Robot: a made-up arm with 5 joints.
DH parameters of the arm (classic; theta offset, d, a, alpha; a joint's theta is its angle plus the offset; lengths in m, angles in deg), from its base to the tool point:
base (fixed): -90 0.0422 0.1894 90
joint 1: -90 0.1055 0.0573 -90
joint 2: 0 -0.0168 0.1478 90
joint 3: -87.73 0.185 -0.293 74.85
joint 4: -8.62 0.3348 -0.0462 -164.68
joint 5: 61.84 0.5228 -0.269 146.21
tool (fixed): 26.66 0.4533 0 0
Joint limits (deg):
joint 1: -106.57..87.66
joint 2: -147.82..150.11
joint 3: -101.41..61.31
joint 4: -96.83..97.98
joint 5: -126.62..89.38
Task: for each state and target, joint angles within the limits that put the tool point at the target. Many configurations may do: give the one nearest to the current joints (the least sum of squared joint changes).
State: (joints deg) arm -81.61 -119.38 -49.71 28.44 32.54
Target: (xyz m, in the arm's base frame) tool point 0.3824 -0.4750 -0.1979
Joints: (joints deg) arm -92.32 -147.82 -17.08 24.45 22.51
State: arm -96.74 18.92 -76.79 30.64 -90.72
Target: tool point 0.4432 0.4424 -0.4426
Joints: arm -72.63 56.77 -86.22 29.59 -81.29
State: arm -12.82 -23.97 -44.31 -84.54 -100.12
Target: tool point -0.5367 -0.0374 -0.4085
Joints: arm -32.15 32.49 -50.70 -96.83 -89.38
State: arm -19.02 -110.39 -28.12 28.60 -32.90
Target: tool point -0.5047 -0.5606 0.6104
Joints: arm 4.43 -86.07 -50.68 17.31 -22.07
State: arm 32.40 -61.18 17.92 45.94 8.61
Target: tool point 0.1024 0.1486 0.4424
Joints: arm 48.11 -98.43 34.10 32.06 26.73
